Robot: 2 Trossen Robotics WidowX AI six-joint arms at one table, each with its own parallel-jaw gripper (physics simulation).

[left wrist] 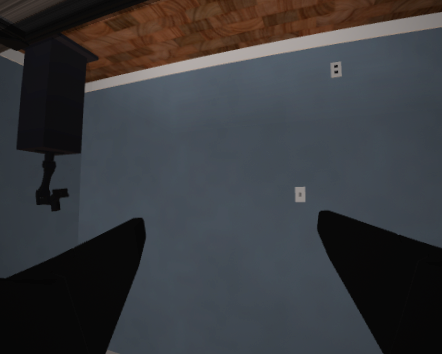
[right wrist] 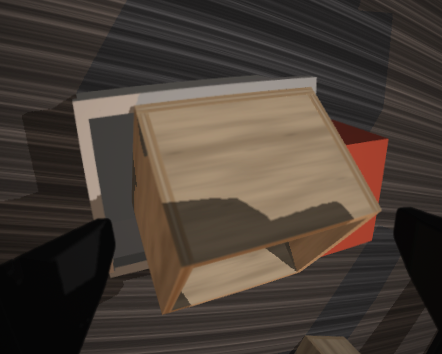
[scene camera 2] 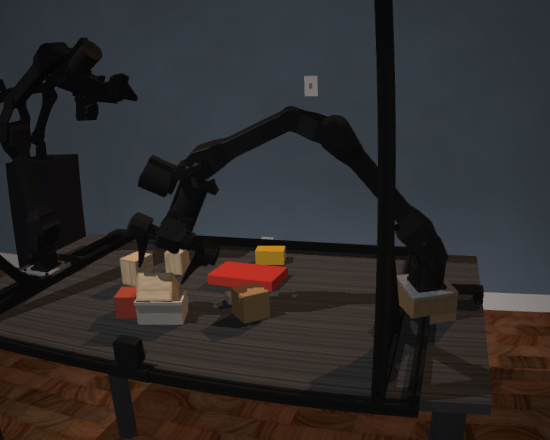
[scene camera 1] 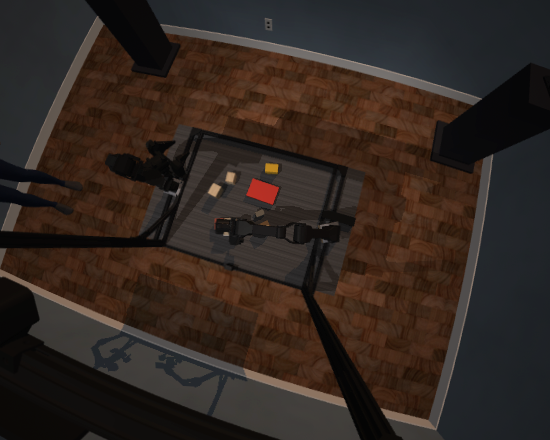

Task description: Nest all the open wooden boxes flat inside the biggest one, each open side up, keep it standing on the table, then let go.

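Note:
A light wooden open box (scene camera 2: 155, 290) (right wrist: 240, 155) lies tilted on its side, partly in and over a wider pale grey open box (scene camera 2: 160, 314) (right wrist: 87, 150). Its opening faces the bottom of the right wrist view. A brown box (scene camera 2: 250, 306) stands apart to their right in scene camera 2; its inside is not clear. My right gripper (scene camera 2: 162, 274) (right wrist: 254, 228) is open and empty, its fingers spread around the tilted box without gripping it. My left gripper (scene camera 2: 131, 95) (left wrist: 232, 223) is open and empty, raised far from the boxes.
An orange-red block (scene camera 2: 125, 302) (right wrist: 371, 170) is beside the grey box. Two pale wood pieces (scene camera 1: 230, 177) (scene camera 1: 215, 190), a red slab (scene camera 1: 262, 191) (scene camera 2: 248, 276) and a yellow block (scene camera 1: 271, 168) (scene camera 2: 270, 255) are farther back. A small grey object (scene camera 1: 259, 213) is near the brown box.

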